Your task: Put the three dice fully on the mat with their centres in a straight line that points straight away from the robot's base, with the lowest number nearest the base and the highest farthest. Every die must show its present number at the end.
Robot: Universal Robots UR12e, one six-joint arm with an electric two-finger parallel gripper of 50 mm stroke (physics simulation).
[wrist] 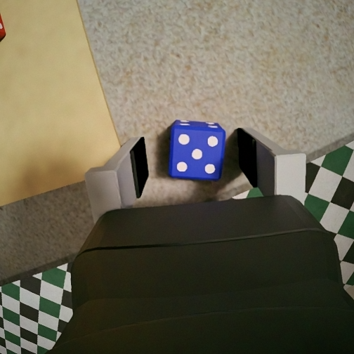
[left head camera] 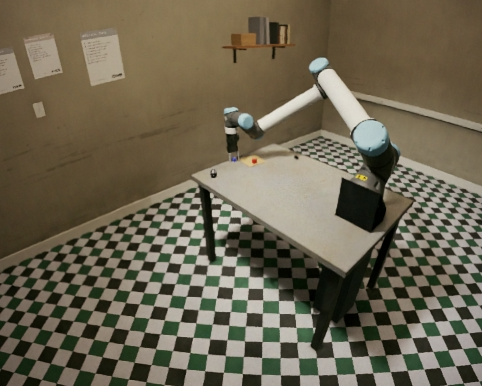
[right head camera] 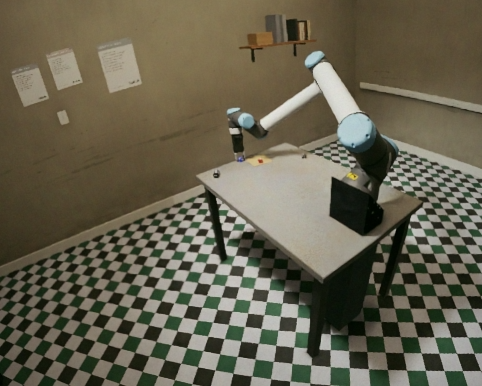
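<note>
The blue die stands on the table beside the mat, with five pips up. My gripper is open around it, one finger on each side with gaps. The red die is on the yellow mat; its number is not readable now. A small dark object at the table's left and a smaller dark one at the far right are too small to identify as dice.
The grey table carries the robot's base at its near right end. In the wrist view, the table edge and the chequered floor lie close to the blue die. A wall shelf hangs behind the arm.
</note>
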